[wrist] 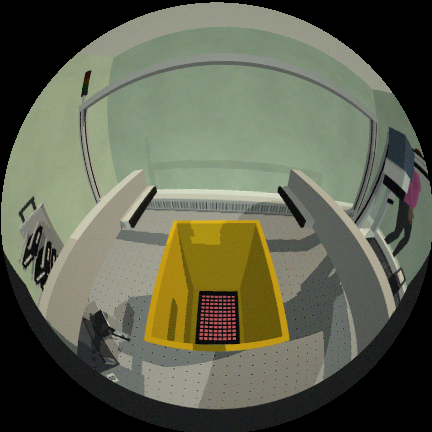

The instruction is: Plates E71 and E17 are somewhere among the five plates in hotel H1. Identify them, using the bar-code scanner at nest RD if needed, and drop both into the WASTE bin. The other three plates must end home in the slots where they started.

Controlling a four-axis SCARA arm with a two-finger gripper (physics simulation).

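Places are measured from the arm's base along level axes (x back, y left, z down), in centimetres.
Where they show: gripper, fingertip midpoint: (216, 176).
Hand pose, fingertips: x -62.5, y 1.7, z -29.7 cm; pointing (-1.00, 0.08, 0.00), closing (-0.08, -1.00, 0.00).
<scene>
After its pixels a point has its place.
My gripper (216, 176) {z -29.7, x -62.5, y 1.7 cm} is open and empty, its two pale fingers with black pads wide apart at left and right of the wrist view, above the yellow bin (215, 255) {z -14.4, x -67.6, y 2.3 cm}. The bin stands at the centre, open at the top; no WASTE lettering shows on it from here. A black plate (218, 317) {z -3.2, x -60.0, y 1.2 cm} with a grid of red wells lies low inside the bin, near its front wall, apart from the fingers. Its label does not show. A grey rack (42, 216) {z -24.9, x -61.0, y 47.7 cm} with a handle and dark plates stands at the far left; its name and plate labels are not readable.
A dark device (101, 326) {z -9.5, x -49.9, y 21.7 cm} on a stand is at the lower left, with a small tag (112, 377) near it. A perforated deck (180, 375) {z -1.3, x -44.7, y 7.2 cm} surrounds the bin. A metal frame (225, 62) {z -58.0, x -102.5, y 1.9 cm} spans the back, with a signal light (86, 83) {z -75.0, x -102.0, y 68.6 cm} at left. A person (414, 190) stands far right.
</scene>
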